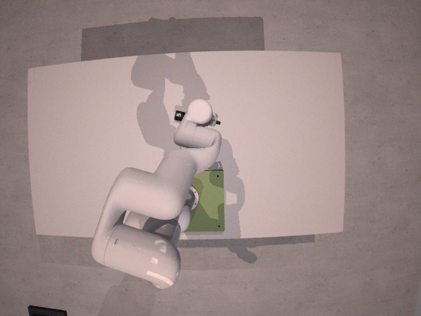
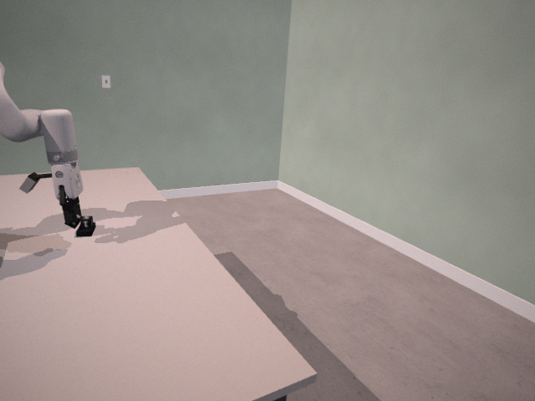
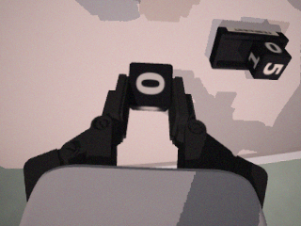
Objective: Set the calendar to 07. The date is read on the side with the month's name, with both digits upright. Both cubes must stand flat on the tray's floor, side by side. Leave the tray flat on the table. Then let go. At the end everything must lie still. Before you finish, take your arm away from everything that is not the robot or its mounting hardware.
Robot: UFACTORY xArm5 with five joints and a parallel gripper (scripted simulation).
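My hand is 2 cm above the black cube. Also, from my hand: black calendar tray (11 cm to the left, 10 cm below, 3 cm ahead).
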